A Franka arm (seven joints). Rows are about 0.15 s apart.
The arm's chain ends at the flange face. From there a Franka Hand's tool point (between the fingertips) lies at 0.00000 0.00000 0.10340 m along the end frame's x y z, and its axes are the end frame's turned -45 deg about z.
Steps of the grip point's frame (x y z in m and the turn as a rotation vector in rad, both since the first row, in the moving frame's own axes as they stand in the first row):
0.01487 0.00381 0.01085 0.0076 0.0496 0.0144
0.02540 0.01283 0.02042 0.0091 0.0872 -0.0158
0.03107 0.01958 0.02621 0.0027 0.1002 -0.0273
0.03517 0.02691 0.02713 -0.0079 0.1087 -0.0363
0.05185 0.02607 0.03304 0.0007 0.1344 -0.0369
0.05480 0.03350 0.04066 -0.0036 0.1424 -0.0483
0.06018 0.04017 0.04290 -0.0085 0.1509 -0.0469
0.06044 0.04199 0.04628 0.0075 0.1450 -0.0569
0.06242 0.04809 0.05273 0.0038 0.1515 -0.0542
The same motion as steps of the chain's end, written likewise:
0.01011 -0.00366 0.01098 0.0404 0.0297 0.0144
0.02139 -0.00181 0.02082 0.0681 0.0552 -0.0158
0.02880 -0.00052 0.02673 0.0728 0.0689 -0.0273
0.03552 0.00167 0.02774 0.0713 0.0824 -0.0363
0.04554 -0.00820 0.03397 0.0955 0.0945 -0.0369
0.05205 -0.00469 0.04171 0.0981 0.1032 -0.0483
0.05960 -0.00351 0.04408 0.1007 0.1127 -0.0469
0.06273 -0.00166 0.04737 0.1078 0.0972 -0.0569
0.06770 0.00146 0.05391 0.1098 0.1044 -0.0542

